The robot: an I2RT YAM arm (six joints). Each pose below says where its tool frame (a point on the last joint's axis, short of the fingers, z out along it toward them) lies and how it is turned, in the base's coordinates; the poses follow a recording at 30 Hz.
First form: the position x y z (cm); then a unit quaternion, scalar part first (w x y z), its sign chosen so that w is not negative.
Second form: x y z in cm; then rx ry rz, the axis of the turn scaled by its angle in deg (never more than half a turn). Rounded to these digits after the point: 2 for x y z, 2 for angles.
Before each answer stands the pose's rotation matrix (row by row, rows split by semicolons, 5 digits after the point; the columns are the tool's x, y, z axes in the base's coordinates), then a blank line. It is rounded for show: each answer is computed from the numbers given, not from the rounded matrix.
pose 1, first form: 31.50 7.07 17.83 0.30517 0.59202 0.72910 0.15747
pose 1, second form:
-0.11277 0.76717 0.63145; 0.95939 0.24943 -0.13171; -0.25855 0.59096 -0.76415

31.50 7.07 17.83 89.81 110.60 23.89
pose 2, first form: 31.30 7.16 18.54 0.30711 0.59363 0.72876 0.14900
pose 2, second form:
-0.10658 0.77370 0.62452; 0.95674 0.25081 -0.14745; -0.27072 0.58179 -0.76697

31.30 7.16 18.54 89.97 110.45 22.58
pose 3, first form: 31.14 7.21 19.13 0.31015 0.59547 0.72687 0.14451
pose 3, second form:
-0.09845 0.77602 0.62298; 0.95530 0.24907 -0.15929; -0.27877 0.57945 -0.76585

31.14 7.21 19.13 90.11 109.99 21.87
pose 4, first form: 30.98 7.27 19.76 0.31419 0.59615 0.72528 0.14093
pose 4, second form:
-0.09178 0.77619 0.62378; 0.95331 0.24949 -0.17018; -0.28772 0.57903 -0.76285

30.98 7.27 19.76 90.03 109.53 21.28
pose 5, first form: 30.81 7.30 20.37 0.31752 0.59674 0.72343 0.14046
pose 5, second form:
-0.08616 0.77420 0.62704; 0.95260 0.24834 -0.17573; -0.29177 0.58218 -0.75890

30.81 7.30 20.37 89.97 109.08 21.18
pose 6, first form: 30.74 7.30 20.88 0.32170 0.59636 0.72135 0.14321
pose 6, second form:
-0.08172 0.76823 0.63493; 0.95252 0.24768 -0.17709; -0.29331 0.59031 -0.75200

30.74 7.30 20.88 89.73 108.54 21.55
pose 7, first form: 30.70 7.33 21.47 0.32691 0.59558 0.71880 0.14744
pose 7, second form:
-0.07683 0.75981 0.64559; 0.95261 0.24709 -0.17744; -0.29434 0.60136 -0.74278

30.70 7.33 21.47 89.39 107.88 22.13
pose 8, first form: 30.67 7.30 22.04 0.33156 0.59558 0.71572 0.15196
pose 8, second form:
-0.07070 0.75177 0.65562; 0.95331 0.24438 -0.17742; -0.29360 0.61247 -0.73395

30.67 7.30 22.04 89.18 107.17 22.76
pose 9, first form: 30.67 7.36 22.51 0.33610 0.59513 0.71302 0.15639
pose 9, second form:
-0.06571 0.74356 0.66544; 0.95381 0.24272 -0.17703; -0.29315 0.62307 -0.72516

30.67 7.36 22.51 88.92 106.53 23.37
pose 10, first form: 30.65 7.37 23.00 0.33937 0.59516 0.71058 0.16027
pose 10, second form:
-0.06122 0.73704 0.67307; 0.95460 0.24019 -0.17619; -0.29153 0.63173 -0.71828

30.65 7.37 23.00 88.78 106.00 23.91
